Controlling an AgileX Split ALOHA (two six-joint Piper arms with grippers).
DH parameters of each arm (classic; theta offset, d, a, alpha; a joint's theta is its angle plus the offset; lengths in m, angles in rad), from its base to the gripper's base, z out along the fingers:
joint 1: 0 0.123 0 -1.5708
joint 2: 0.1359 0 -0.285 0
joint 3: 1.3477 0 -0.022 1.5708
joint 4: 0 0.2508 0 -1.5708
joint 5: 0 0 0.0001 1.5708
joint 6: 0 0.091 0 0
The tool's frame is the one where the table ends.
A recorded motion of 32 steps. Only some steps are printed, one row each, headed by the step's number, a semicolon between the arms.
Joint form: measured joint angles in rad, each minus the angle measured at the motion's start. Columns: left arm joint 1, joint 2, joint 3, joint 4, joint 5, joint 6; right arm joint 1, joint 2, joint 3, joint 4, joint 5, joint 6.
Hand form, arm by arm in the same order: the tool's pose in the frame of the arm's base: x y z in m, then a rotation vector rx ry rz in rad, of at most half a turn. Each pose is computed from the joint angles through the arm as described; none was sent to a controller.
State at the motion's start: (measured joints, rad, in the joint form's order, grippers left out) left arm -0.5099 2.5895 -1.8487 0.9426 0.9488 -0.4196; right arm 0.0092 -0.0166 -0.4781 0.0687 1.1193 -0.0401
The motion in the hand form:
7: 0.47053 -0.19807 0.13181 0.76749 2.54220 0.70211; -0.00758 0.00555 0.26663 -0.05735 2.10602 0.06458
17: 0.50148 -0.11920 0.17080 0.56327 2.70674 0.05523; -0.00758 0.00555 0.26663 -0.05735 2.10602 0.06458
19: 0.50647 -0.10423 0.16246 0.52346 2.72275 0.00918; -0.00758 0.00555 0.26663 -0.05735 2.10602 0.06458
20: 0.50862 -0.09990 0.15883 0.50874 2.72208 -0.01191; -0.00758 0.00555 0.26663 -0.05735 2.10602 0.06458
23: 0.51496 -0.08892 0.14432 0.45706 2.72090 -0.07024; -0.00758 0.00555 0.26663 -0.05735 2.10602 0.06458
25: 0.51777 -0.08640 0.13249 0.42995 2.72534 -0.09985; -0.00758 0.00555 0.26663 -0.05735 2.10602 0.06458
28: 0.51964 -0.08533 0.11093 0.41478 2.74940 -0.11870; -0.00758 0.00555 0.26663 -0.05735 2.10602 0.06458
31: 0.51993 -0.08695 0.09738 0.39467 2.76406 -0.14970; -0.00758 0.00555 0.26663 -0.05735 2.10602 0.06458
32: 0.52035 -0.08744 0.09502 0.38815 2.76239 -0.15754; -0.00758 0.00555 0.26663 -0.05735 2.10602 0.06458
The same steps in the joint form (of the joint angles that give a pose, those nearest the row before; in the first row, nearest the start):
7: 0.0150 -0.1418 -0.1446 -0.2475 0.0546 0.1859; 0.0000 0.0000 0.0000 0.0000 0.0000 0.0000
17: 0.2673 -0.2001 -0.2372 -0.8796 0.0317 0.5622; 0.0000 0.0000 0.0000 0.0000 0.0000 0.0000
19: 0.3049 -0.1835 -0.2371 -0.9282 0.0203 0.5885; 0.0000 0.0000 0.0000 0.0000 0.0000 0.0000
20: 0.3169 -0.1758 -0.2372 -0.9491 0.0090 0.5988; 0.0000 0.0000 0.0000 0.0000 0.0000 0.0000
23: 0.3477 -0.1451 -0.2372 -1.0064 -0.0302 0.6192; 0.0000 0.0000 0.0000 0.0000 0.0000 0.0000
25: 0.3569 -0.1208 -0.2371 -1.0336 -0.0528 0.6228; 0.0000 0.0000 0.0000 0.0000 0.0000 0.0000
28: 0.3615 -0.0784 -0.2371 -1.0508 -0.0726 0.6250; 0.0000 0.0000 0.0000 0.0000 0.0000 0.0000
31: 0.3618 -0.0525 -0.2351 -1.0769 -0.0870 0.6250; 0.0000 0.0000 0.0000 0.0000 0.0000 0.0000
32: 0.3618 -0.0475 -0.2351 -1.0840 -0.0941 0.6250; 0.0000 0.0000 0.0000 0.0000 0.0000 0.0000

